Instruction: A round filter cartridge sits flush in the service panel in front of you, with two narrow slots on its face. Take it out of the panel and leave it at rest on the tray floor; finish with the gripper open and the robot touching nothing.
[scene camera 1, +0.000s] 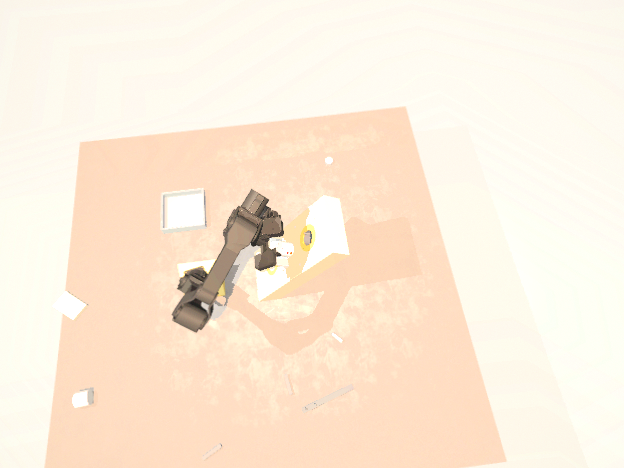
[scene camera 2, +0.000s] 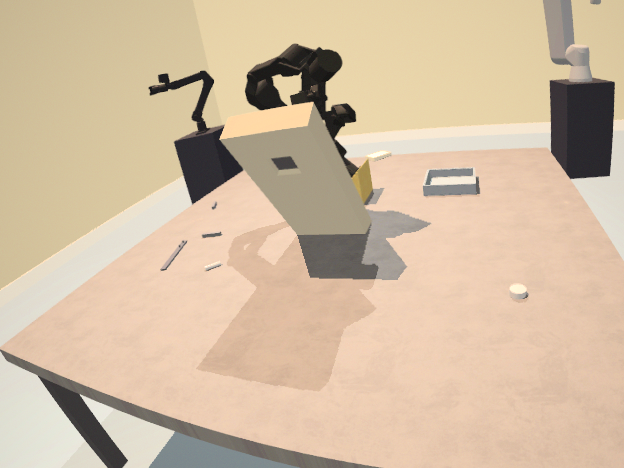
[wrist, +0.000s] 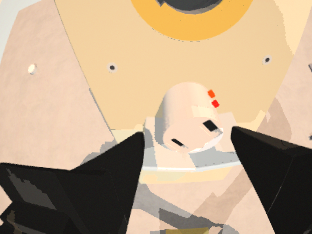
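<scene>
There is a sloped service panel (scene camera 2: 288, 152), and I can see the panel (scene camera 1: 318, 234) and again the panel (wrist: 129, 61). As for my gripper (scene camera 2: 313, 153), (scene camera 1: 279, 245), (wrist: 188, 135), it is open and holds nothing.
</scene>
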